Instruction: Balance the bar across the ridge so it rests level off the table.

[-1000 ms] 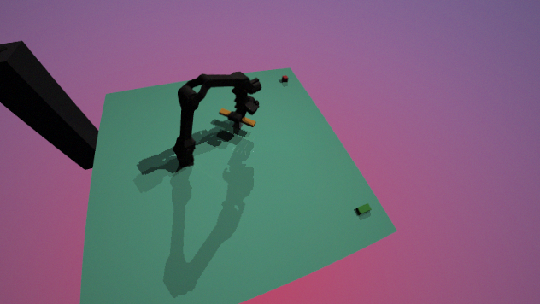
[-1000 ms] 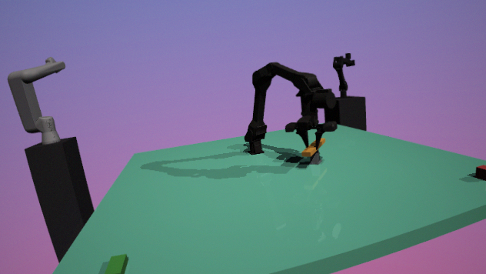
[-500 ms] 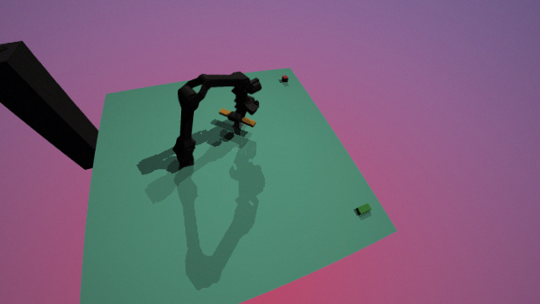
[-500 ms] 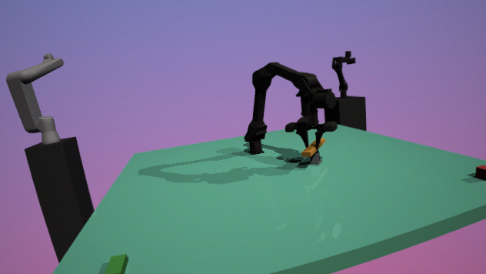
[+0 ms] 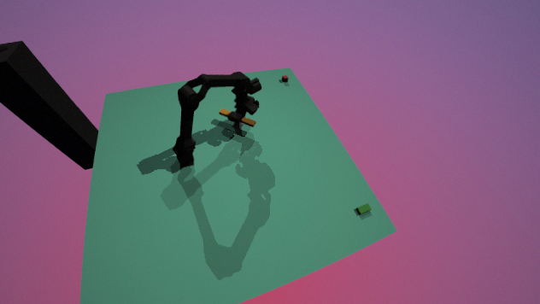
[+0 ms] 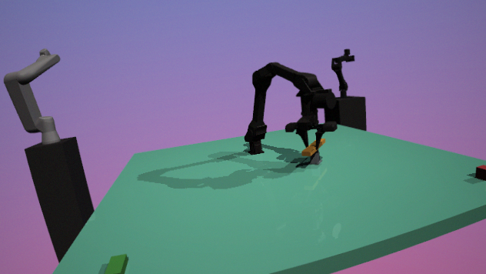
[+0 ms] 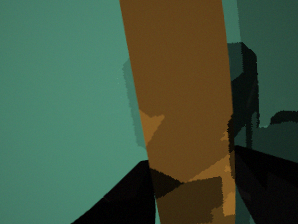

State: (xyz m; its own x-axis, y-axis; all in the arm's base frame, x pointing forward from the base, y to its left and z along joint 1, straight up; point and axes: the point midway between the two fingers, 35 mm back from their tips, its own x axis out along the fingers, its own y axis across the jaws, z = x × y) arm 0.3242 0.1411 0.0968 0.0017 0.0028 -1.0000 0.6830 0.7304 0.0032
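Right now the bar is 20 mm behind my gripper tip and 20 mm to the left of it. Round my gripper tip: red block: 420 mm ahead, 360 mm to the left, 50 mm below; then green block: 420 mm ahead, 640 mm to the right, 50 mm below.
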